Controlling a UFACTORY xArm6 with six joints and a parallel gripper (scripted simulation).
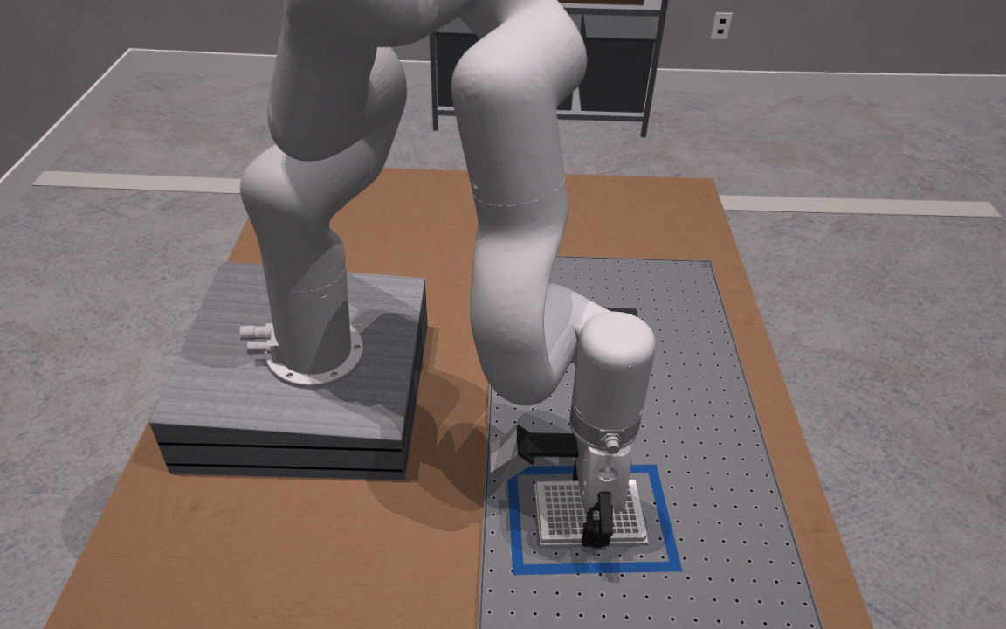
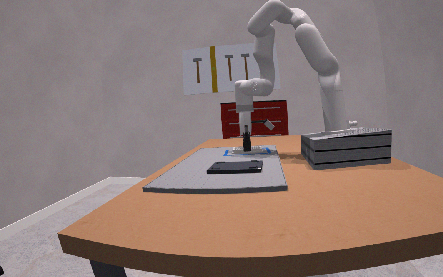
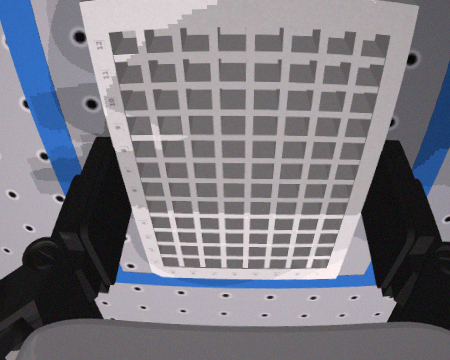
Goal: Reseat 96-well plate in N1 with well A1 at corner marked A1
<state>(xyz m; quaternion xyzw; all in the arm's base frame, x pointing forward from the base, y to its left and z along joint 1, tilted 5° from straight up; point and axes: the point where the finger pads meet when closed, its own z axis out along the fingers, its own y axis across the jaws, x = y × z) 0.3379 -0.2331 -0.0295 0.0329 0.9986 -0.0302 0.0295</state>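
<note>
Now: the black plate nest N1 60 mm ahead of my hand, 320 mm to the left of it and 10 mm below it. Round my hand: white 96-well plate: 10 mm below; small A1 label: 10 mm behind, 390 mm to the left, 10 mm below.
</note>
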